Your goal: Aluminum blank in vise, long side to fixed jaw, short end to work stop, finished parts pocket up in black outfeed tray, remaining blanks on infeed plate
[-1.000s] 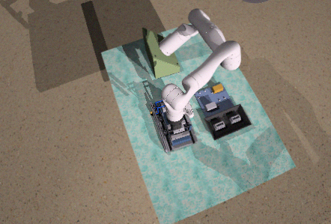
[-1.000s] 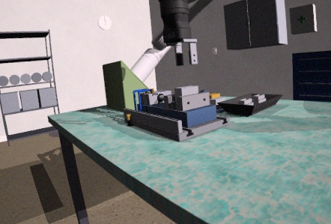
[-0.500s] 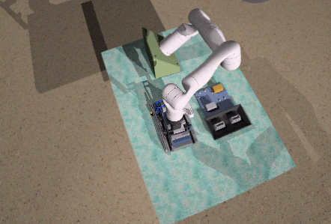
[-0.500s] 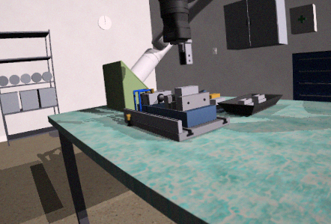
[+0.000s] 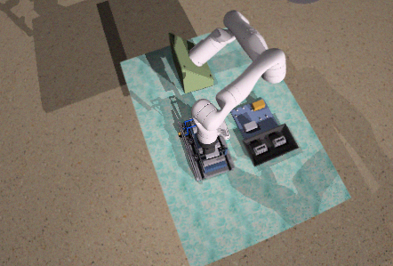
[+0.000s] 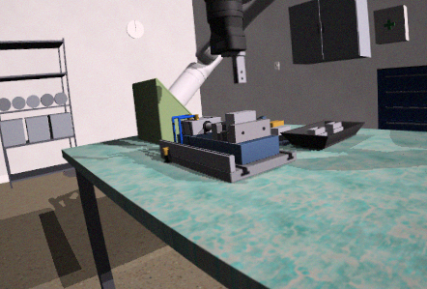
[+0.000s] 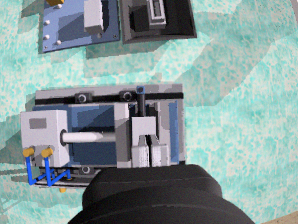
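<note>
The gray blank is 10 cm below my hand. Also, from my hand: fixed jaw (2 cm ahead, 12 cm below); then blue infeed plate (15 cm behind, 27 cm to the left, 19 cm below); then vise (8 cm behind, 16 cm below).
</note>
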